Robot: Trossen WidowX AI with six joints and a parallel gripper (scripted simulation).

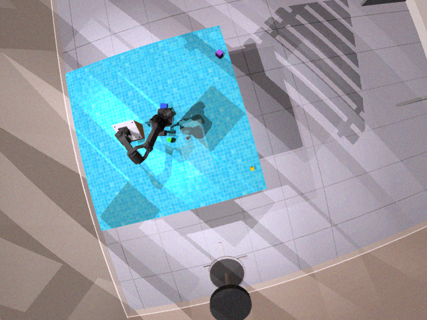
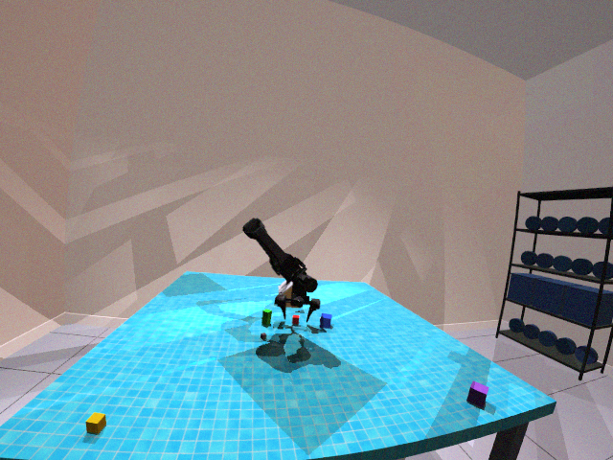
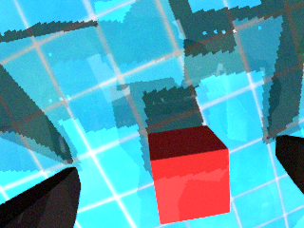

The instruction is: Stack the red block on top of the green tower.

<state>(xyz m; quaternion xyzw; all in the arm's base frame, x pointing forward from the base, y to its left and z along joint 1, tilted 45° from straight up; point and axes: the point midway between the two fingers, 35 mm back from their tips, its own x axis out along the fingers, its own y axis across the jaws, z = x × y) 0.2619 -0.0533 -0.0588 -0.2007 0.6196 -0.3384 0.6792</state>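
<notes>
My gripper tip is 1 cm below the red block. Also, from my gripper tip: small dark item 14 cm ahead, 13 cm to the right; then blue block 2 cm ahead, 12 cm to the left, 1 cm above; then purple block 50 cm ahead, 44 cm to the left, 1 cm above.
</notes>
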